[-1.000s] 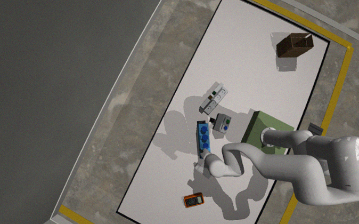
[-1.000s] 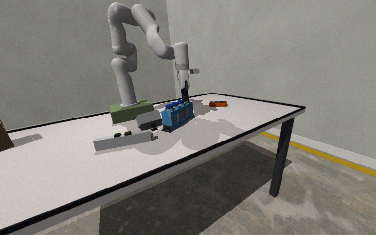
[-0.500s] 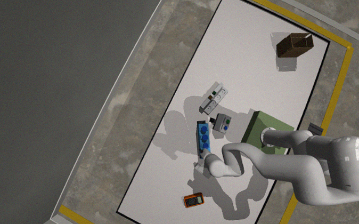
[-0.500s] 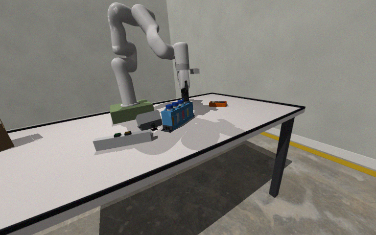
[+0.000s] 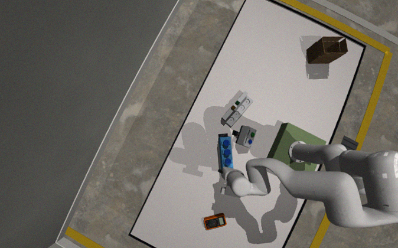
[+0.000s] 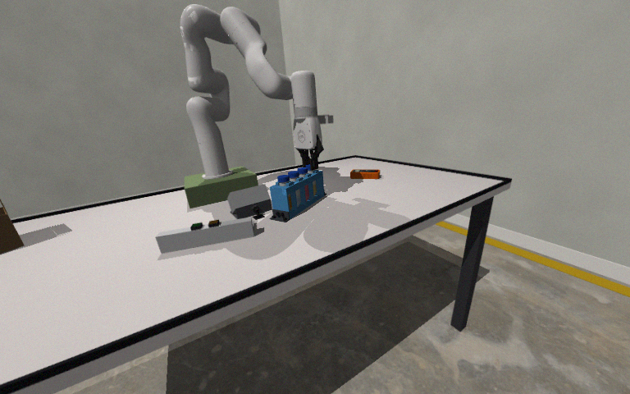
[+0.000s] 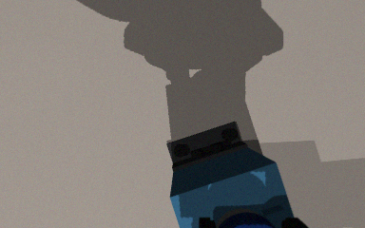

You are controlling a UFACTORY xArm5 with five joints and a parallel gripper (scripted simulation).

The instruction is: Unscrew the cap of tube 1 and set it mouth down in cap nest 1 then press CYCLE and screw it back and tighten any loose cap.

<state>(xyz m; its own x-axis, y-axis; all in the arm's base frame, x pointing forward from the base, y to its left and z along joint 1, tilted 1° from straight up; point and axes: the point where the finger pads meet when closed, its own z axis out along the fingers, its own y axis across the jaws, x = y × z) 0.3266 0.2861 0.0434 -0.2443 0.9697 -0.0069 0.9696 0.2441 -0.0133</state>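
Right now the blue cap is 1 cm below my hand. Round my hand: green key (25 cm to the right, 6 cm below, 4 cm behind); then grey key housing (23 cm to the right, 8 cm below, 3 cm behind); then blue key (21 cm to the right, 6 cm below, 5 cm behind).
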